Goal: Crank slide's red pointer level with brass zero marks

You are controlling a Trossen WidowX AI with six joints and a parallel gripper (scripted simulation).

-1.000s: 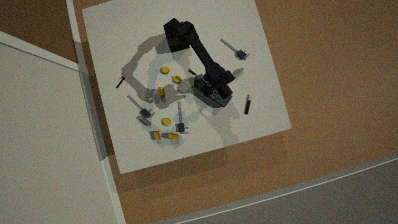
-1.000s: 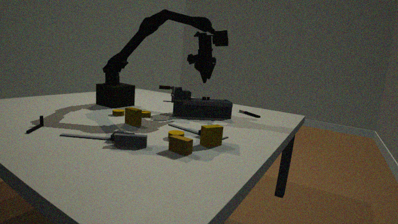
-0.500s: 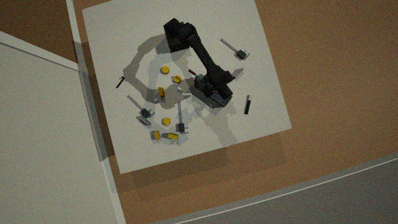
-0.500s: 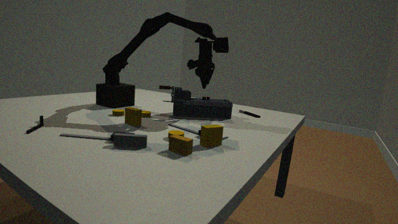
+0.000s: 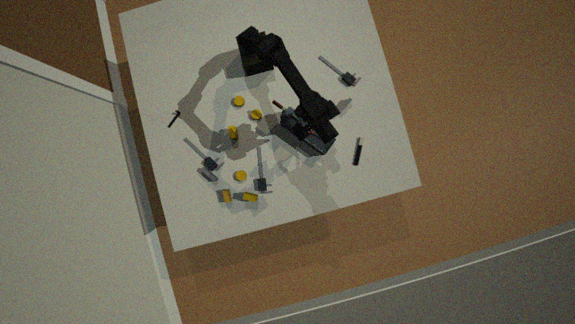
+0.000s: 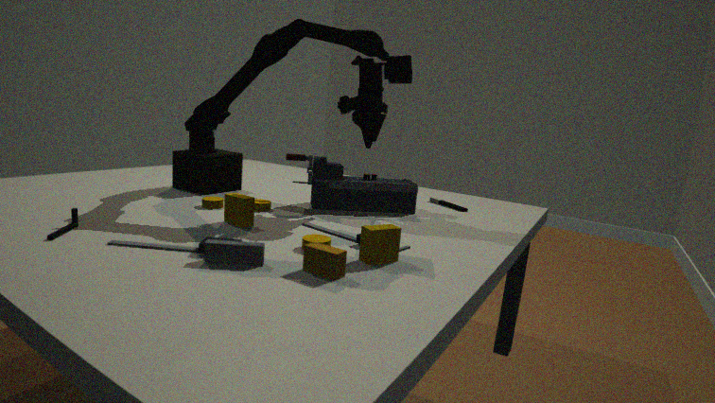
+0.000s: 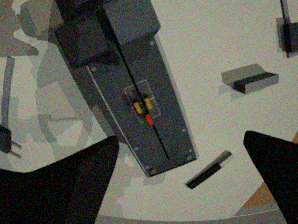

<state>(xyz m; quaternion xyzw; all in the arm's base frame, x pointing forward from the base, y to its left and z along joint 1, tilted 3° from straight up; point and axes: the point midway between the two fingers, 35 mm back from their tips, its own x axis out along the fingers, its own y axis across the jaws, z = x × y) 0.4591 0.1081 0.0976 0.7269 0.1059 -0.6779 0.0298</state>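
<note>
My gripper tip is now 160 mm past the brown crank handle, 110 mm to the left of it and 40 mm above it. Also, from my gripper tip: slide: 80 mm below, 20 mm ahead, 10 mm to the right; then black l-shaped key: 590 mm to the right, 350 mm behind, 150 mm below; then black bar: 180 mm to the left, 180 mm ahead, 160 mm below.
</note>
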